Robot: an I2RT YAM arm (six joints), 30 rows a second.
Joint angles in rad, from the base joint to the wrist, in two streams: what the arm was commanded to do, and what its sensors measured. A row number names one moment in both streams.
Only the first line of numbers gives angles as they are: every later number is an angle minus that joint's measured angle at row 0.
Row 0, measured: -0.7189 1.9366 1.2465 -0.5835 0.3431 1.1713
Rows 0 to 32, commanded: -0.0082 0.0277 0.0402 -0.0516 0.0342 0.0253; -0.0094 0.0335 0.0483 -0.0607 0.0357 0.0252; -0.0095 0.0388 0.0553 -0.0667 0.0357 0.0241; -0.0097 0.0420 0.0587 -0.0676 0.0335 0.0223; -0.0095 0.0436 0.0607 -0.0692 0.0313 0.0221; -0.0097 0.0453 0.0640 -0.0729 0.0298 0.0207; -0.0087 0.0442 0.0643 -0.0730 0.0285 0.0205; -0.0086 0.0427 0.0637 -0.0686 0.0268 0.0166; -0.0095 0.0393 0.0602 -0.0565 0.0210 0.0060; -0.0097 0.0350 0.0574 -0.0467 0.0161 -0.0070; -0.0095 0.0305 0.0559 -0.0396 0.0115 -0.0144; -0.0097 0.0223 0.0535 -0.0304 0.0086 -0.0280; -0.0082 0.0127 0.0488 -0.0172 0.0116 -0.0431; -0.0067 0.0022 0.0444 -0.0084 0.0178 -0.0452; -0.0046 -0.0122 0.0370 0.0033 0.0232 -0.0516; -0.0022 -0.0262 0.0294 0.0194 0.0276 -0.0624; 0.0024 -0.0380 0.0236 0.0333 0.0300 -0.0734; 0.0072 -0.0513 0.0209 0.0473 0.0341 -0.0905; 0.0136 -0.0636 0.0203 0.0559 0.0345 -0.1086; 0.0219 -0.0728 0.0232 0.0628 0.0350 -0.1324; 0.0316 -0.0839 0.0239 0.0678 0.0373 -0.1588; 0.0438 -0.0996 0.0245 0.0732 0.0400 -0.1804; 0.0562 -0.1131 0.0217 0.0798 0.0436 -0.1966; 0.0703 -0.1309 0.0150 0.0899 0.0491 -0.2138; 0.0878 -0.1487 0.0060 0.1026 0.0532 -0.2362; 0.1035 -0.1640 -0.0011 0.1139 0.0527 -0.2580; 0.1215 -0.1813 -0.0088 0.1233 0.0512 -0.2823; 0.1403 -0.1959 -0.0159 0.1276 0.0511 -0.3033; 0.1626 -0.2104 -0.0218 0.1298 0.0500 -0.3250; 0.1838 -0.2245 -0.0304 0.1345 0.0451 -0.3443; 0.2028 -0.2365 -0.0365 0.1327 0.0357 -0.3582; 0.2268 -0.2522 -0.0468 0.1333 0.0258 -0.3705; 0.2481 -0.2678 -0.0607 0.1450 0.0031 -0.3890
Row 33, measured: 0.2022 -0.2198 -0.0367 0.1213 0.0195 -0.3063
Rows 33 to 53, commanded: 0.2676 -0.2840 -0.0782 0.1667 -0.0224 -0.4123; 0.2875 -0.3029 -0.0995 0.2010 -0.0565 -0.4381; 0.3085 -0.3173 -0.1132 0.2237 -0.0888 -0.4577; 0.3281 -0.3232 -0.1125 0.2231 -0.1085 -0.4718; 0.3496 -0.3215 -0.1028 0.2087 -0.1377 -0.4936; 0.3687 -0.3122 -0.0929 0.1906 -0.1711 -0.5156; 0.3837 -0.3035 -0.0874 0.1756 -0.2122 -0.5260; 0.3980 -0.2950 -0.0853 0.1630 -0.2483 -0.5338; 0.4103 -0.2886 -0.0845 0.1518 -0.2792 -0.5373; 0.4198 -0.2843 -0.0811 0.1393 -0.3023 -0.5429; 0.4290 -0.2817 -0.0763 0.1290 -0.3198 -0.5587; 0.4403 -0.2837 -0.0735 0.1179 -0.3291 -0.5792; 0.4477 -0.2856 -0.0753 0.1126 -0.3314 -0.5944; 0.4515 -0.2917 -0.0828 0.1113 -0.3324 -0.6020; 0.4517 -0.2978 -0.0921 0.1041 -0.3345 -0.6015; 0.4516 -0.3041 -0.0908 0.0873 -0.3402 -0.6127; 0.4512 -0.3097 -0.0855 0.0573 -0.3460 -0.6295; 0.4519 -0.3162 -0.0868 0.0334 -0.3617 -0.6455; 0.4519 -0.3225 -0.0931 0.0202 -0.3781 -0.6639; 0.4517 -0.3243 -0.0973 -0.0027 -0.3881 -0.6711; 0.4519 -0.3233 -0.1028 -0.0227 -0.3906 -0.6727
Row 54, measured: 0.4498 -0.2911 -0.1103 0.0691 -0.3456 -0.6187
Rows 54 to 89, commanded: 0.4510 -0.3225 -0.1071 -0.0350 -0.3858 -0.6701; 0.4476 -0.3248 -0.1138 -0.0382 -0.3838 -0.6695; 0.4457 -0.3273 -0.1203 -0.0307 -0.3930 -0.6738; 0.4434 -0.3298 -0.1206 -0.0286 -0.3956 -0.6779; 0.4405 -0.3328 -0.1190 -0.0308 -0.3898 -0.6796; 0.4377 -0.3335 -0.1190 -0.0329 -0.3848 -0.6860; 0.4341 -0.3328 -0.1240 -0.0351 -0.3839 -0.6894; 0.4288 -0.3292 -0.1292 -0.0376 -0.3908 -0.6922; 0.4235 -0.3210 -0.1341 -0.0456 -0.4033 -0.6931; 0.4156 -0.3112 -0.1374 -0.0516 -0.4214 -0.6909; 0.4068 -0.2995 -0.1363 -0.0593 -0.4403 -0.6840; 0.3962 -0.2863 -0.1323 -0.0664 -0.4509 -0.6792; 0.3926 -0.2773 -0.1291 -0.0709 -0.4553 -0.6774; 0.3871 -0.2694 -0.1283 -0.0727 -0.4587 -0.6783; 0.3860 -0.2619 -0.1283 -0.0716 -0.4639 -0.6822; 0.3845 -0.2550 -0.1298 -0.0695 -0.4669 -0.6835; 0.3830 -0.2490 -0.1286 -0.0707 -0.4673 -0.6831; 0.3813 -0.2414 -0.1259 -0.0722 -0.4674 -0.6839; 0.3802 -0.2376 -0.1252 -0.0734 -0.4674 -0.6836; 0.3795 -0.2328 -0.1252 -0.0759 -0.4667 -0.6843; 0.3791 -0.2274 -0.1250 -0.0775 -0.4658 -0.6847; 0.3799 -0.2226 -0.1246 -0.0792 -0.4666 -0.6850; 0.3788 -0.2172 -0.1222 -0.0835 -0.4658 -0.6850; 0.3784 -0.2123 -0.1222 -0.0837 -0.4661 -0.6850; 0.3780 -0.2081 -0.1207 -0.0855 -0.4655 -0.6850; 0.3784 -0.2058 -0.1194 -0.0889 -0.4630 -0.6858; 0.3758 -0.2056 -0.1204 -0.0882 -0.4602 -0.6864; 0.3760 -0.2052 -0.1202 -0.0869 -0.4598 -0.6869; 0.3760 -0.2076 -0.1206 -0.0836 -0.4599 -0.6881; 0.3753 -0.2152 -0.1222 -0.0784 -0.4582 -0.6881; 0.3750 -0.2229 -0.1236 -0.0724 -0.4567 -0.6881; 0.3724 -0.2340 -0.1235 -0.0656 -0.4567 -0.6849; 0.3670 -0.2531 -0.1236 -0.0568 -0.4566 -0.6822; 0.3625 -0.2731 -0.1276 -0.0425 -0.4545 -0.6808; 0.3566 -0.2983 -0.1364 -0.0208 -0.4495 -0.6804; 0.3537 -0.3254 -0.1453 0.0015 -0.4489 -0.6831
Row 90, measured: 0.3697 -0.2400 -0.1389 -0.0396 -0.4551 -0.6752
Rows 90 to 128, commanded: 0.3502 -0.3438 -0.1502 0.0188 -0.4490 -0.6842; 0.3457 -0.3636 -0.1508 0.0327 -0.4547 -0.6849; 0.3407 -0.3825 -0.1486 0.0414 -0.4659 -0.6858; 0.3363 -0.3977 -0.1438 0.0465 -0.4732 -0.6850; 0.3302 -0.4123 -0.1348 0.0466 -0.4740 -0.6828; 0.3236 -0.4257 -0.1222 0.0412 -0.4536 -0.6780; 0.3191 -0.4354 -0.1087 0.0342 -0.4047 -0.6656; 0.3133 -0.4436 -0.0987 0.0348 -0.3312 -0.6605; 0.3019 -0.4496 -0.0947 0.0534 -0.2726 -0.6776; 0.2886 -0.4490 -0.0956 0.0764 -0.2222 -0.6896; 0.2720 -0.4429 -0.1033 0.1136 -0.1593 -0.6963; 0.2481 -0.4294 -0.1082 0.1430 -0.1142 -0.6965; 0.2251 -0.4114 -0.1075 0.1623 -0.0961 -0.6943; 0.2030 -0.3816 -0.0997 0.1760 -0.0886 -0.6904; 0.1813 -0.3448 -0.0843 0.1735 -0.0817 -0.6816; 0.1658 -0.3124 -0.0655 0.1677 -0.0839 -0.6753; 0.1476 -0.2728 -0.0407 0.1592 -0.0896 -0.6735; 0.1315 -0.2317 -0.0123 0.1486 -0.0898 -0.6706; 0.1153 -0.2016 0.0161 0.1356 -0.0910 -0.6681; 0.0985 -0.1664 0.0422 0.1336 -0.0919 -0.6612; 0.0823 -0.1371 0.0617 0.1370 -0.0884 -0.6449; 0.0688 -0.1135 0.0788 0.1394 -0.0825 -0.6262; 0.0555 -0.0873 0.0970 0.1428 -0.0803 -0.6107; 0.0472 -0.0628 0.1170 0.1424 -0.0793 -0.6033; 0.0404 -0.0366 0.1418 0.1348 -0.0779 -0.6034; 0.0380 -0.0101 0.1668 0.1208 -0.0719 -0.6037; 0.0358 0.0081 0.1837 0.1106 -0.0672 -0.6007; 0.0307 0.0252 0.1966 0.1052 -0.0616 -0.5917; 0.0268 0.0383 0.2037 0.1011 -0.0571 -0.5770; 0.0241 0.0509 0.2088 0.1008 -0.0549 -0.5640; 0.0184 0.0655 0.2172 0.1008 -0.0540 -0.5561; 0.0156 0.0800 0.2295 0.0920 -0.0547 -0.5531; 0.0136 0.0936 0.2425 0.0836 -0.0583 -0.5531; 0.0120 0.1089 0.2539 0.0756 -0.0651 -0.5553; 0.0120 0.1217 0.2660 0.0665 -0.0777 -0.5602; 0.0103 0.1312 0.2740 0.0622 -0.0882 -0.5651; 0.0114 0.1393 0.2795 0.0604 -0.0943 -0.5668; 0.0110 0.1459 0.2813 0.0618 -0.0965 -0.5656; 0.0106 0.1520 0.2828 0.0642 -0.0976 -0.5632
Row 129, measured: 0.0160 0.1266 0.2510 0.1042 -0.0908 -0.5787
